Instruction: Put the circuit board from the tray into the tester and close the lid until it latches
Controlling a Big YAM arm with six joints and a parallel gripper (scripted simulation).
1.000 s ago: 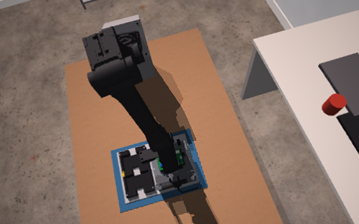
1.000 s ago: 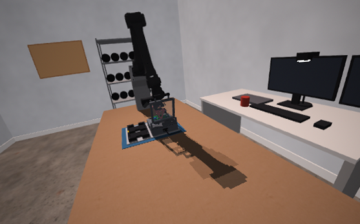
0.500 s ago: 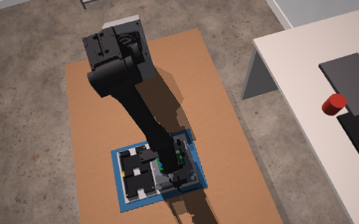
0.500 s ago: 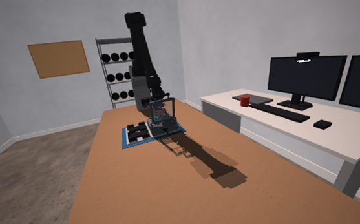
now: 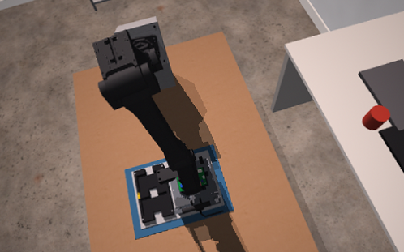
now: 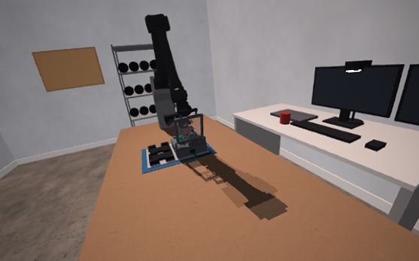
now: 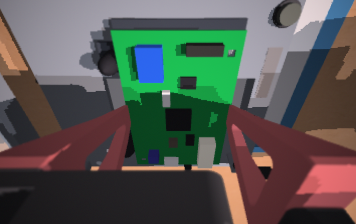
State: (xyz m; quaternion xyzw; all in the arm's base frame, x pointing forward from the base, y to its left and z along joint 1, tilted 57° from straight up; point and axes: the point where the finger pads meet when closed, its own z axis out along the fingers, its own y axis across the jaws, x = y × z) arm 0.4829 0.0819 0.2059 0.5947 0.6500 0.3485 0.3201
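Now: hand right at the green circuit board. The rest, counted from my hand: clear lid: 12 cm ahead, 2 cm to the left, 9 cm above.
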